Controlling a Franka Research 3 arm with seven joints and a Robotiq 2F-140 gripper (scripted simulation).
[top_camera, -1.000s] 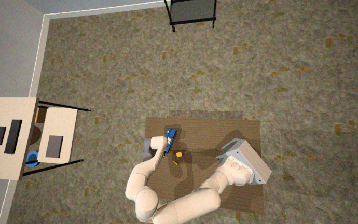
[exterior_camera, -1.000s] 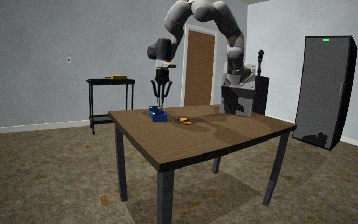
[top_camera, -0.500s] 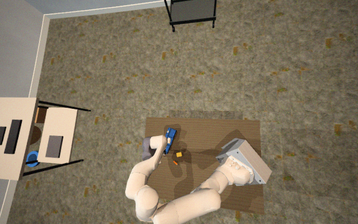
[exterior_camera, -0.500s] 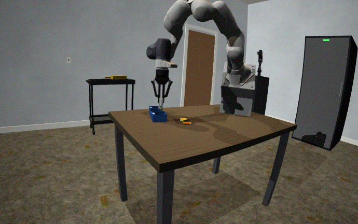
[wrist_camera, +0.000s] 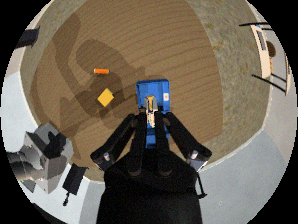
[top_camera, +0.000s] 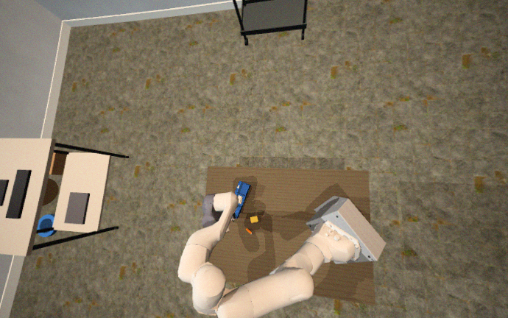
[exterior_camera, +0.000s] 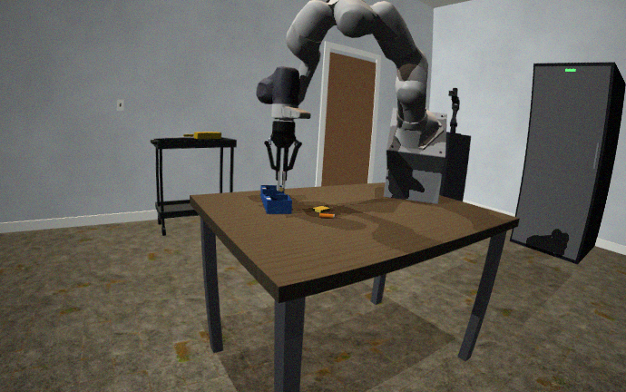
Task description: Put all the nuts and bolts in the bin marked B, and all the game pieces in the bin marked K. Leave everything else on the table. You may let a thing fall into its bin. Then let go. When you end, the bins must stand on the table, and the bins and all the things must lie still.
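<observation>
My hand is 90 mm to the left of the pale beige piece, 90 mm above it and 10 mm short of it. Also, from my hand: yellow block 150 mm behind, 100 mm below; orange piece 140 mm behind, 100 mm below, 90 mm to the left; thin tan bolt 30 mm below, 10 mm to the left.
</observation>
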